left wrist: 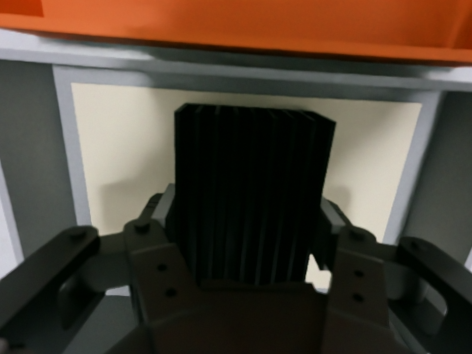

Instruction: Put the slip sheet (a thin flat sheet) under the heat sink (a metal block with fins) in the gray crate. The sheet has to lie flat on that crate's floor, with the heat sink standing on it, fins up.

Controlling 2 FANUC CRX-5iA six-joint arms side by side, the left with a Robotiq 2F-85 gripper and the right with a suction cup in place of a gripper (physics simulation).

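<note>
The slip sheet (125,135), thin and cream, lies flat on the floor of the gray crate (30,150), with a margin of crate floor showing around its far and side edges. The black heat sink (250,160) is over the middle of the sheet, its fins facing up toward the camera. My left gripper (247,215) is shut on the heat sink, one finger at each side. The underside of the heat sink is hidden, so I cannot tell whether it touches the sheet. The near part of the sheet is mostly hidden by the gripper. My right suction cup does not show.
An orange container (225,25) is just beyond the crate's far rim, across the top of the view. The crate's walls rise on the left and right of the sheet.
</note>
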